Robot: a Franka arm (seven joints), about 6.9 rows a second.
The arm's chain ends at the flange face. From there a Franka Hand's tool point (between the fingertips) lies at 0.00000 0.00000 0.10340 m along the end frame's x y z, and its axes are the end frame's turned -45 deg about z.
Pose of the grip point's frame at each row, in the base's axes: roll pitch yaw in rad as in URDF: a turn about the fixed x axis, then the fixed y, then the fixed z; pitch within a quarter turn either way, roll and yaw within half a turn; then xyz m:
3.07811 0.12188 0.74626 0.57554 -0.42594 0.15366
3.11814 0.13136 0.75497 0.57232 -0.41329 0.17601
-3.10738 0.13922 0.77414 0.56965 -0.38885 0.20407
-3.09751 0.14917 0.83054 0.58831 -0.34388 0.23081
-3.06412 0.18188 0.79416 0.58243 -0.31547 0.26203
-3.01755 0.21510 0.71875 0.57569 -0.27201 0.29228
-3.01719 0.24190 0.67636 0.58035 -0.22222 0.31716
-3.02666 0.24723 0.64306 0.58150 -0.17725 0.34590
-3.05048 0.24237 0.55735 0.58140 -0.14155 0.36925
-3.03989 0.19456 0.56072 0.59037 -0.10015 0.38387
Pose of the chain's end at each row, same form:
3.01061 0.04145 -0.03798 0.58030 -0.41261 0.25609
3.03200 0.07625 -0.03307 0.58052 -0.40225 0.27849
3.06679 0.12238 -0.01823 0.58238 -0.38135 0.30641
3.06655 0.13633 0.03672 0.60203 -0.33562 0.33296
3.06619 0.18274 -0.00522 0.60121 -0.30778 0.36342
3.07417 0.23866 -0.08814 0.60060 -0.26722 0.39252
3.05441 0.25740 -0.13547 0.60755 -0.21684 0.41677
3.04388 0.25440 -0.16914 0.60873 -0.17167 0.44549
3.03110 0.23430 -0.25217 0.60735 -0.13646 0.46921
3.07380 0.20866 -0.24171 0.61279 -0.09846 0.48479

